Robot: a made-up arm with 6 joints.
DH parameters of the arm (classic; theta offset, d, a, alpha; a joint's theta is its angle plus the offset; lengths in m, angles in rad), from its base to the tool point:
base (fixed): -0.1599 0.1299 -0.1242 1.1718
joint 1: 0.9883 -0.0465 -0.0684 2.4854
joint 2: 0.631 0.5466 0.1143 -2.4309
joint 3: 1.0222 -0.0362 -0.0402 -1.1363
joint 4: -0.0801 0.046 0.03 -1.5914
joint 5: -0.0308 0 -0.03 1.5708
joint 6: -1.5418 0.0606 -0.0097 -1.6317
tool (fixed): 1.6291 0.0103 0 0
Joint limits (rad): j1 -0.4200..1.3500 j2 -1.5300..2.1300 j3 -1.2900..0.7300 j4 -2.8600..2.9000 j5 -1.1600..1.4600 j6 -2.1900..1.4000
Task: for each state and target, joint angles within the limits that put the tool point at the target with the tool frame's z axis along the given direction. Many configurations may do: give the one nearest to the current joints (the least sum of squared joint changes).
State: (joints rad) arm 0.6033 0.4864 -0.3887 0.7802 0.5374 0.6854
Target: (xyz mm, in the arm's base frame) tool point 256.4 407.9 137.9 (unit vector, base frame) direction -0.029 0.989 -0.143
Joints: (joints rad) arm 0.9134 0.7037 -0.9501 0.9801 1.0105 1.0896
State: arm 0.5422 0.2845 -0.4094 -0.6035 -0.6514 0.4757
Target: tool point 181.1 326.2 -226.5 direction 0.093 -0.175 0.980
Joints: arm 0.0697 -0.1016 0.0321 -0.8040 0.1552 0.4893
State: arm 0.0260 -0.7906 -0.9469 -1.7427 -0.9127 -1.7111
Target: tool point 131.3 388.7 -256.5 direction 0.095 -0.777 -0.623
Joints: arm 0.0083 -1.1736 -0.7466 -1.3775 -0.9842 -1.5244
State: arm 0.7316 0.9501 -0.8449 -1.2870 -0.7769 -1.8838
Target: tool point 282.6 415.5 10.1 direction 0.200 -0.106 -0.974
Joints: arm 0.8858 0.7784 -0.5472 -0.5445 -0.7842 -2.0044
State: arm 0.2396 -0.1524 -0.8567 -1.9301 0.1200 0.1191
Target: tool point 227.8 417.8 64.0 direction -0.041 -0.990 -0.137
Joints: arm 0.8256 0.0292 -0.9675 -1.8848 -0.3824 0.2339
